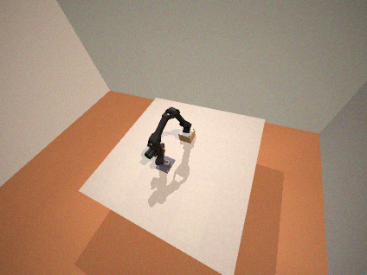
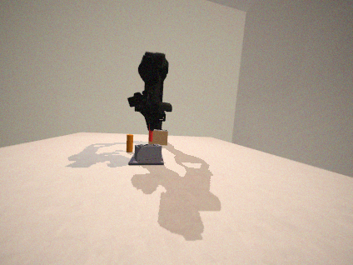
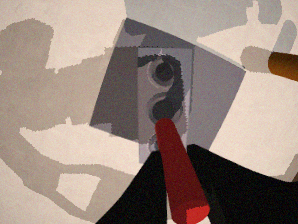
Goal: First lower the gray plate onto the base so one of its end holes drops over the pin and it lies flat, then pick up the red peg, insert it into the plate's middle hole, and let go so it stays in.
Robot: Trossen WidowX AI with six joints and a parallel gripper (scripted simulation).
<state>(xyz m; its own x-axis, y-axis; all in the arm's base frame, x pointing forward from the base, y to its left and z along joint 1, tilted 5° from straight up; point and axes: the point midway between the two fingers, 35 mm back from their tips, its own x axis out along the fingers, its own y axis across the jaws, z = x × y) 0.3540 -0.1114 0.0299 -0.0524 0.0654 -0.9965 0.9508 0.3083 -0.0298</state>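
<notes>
The gray plate lies 7 cm below my gripper tip. Also, from my gripper tip: base (1 cm behind, 1 cm to the left, 11 cm below); red peg (right at my gripper tip); orange cylinder (14 cm behind, 7 cm to the right, 7 cm below).
</notes>
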